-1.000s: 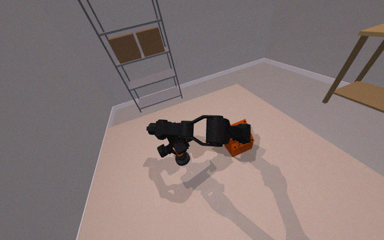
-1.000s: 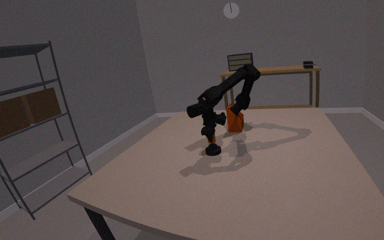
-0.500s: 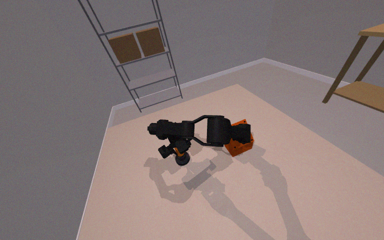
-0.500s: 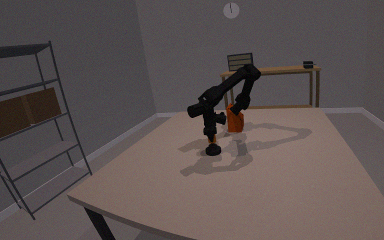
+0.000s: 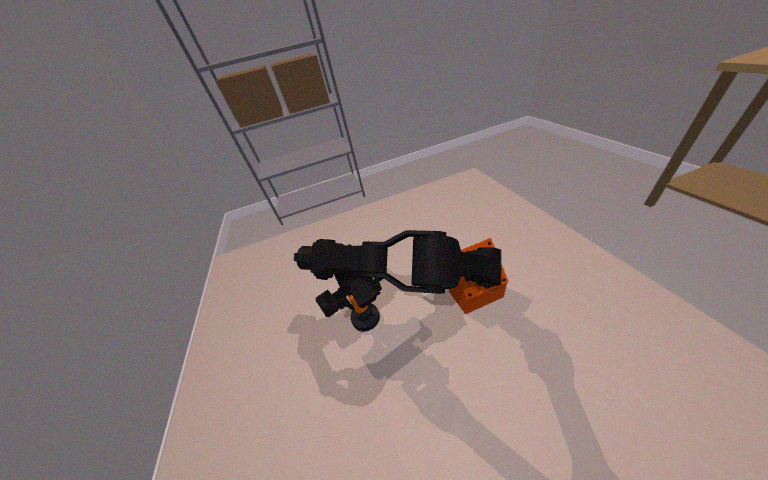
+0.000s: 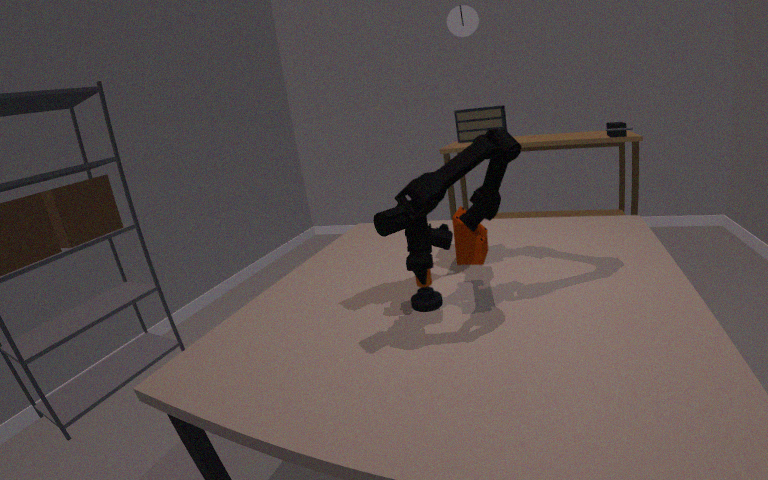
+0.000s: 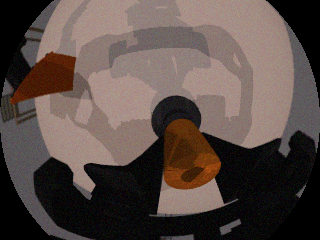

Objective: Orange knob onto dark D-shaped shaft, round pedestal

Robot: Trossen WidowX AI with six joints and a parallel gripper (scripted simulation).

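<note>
The orange knob is 20 mm above my gripper tip. From my gripper tip the other things lie so: dark round pedestal: 40 mm below.
</note>
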